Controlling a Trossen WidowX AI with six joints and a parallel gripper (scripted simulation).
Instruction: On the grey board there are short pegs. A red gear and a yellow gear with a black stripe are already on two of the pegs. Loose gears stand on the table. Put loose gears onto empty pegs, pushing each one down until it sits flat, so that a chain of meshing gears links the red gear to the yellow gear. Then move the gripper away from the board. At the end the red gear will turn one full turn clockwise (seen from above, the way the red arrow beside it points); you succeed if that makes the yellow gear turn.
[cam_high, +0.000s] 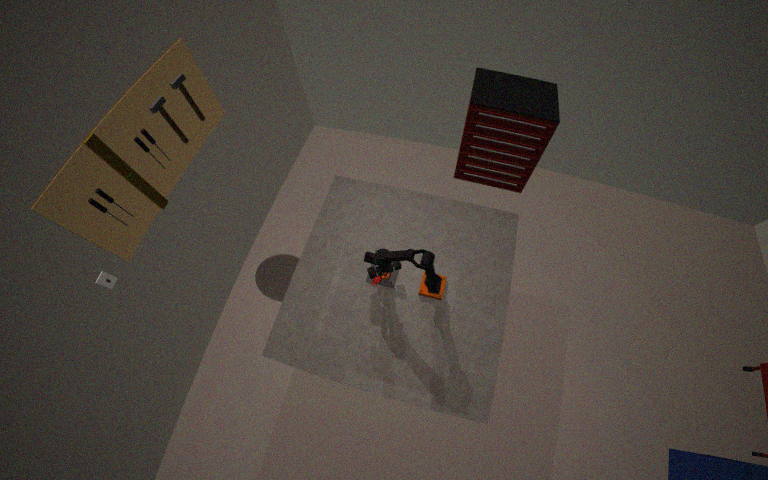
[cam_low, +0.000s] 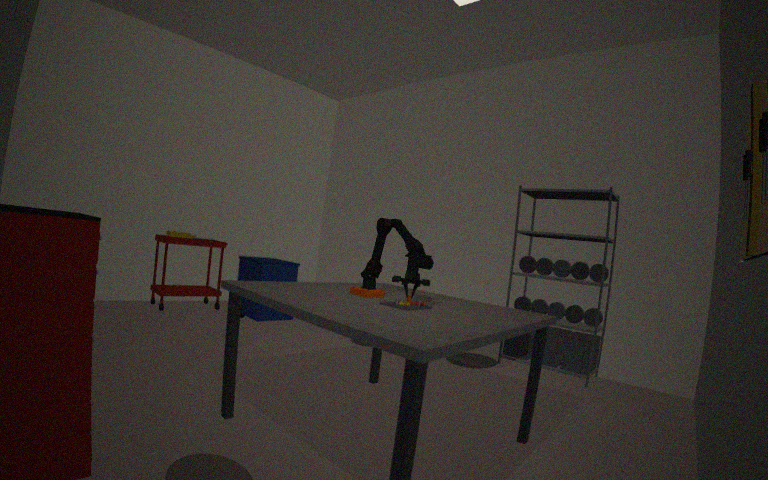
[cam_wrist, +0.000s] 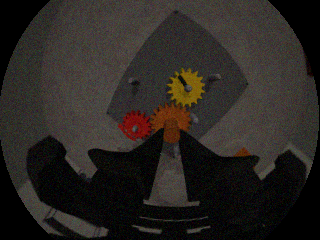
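Right now my gripper tip is 1 cm above the orange gear. Also, from my gripper tip: yellow gear 6 cm to the right, 2 cm below, 1 cm ahead; then red arrow 6 cm to the left, 6 cm ahead, 3 cm below.
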